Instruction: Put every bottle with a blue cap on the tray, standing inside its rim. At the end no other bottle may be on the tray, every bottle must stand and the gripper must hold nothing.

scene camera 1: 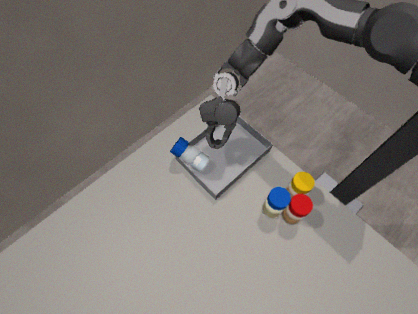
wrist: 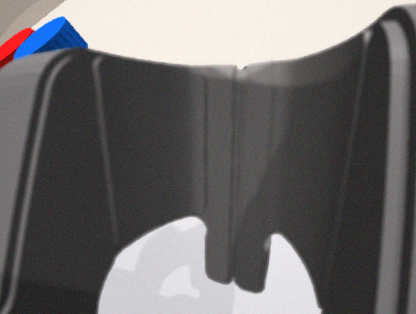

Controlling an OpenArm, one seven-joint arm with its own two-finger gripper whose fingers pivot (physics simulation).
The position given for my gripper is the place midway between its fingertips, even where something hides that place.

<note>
I see my gripper (scene camera 1: 216, 146) and a grey tray (wrist: 168, 263).
My gripper shows as well in the wrist view (wrist: 246, 177).
</note>
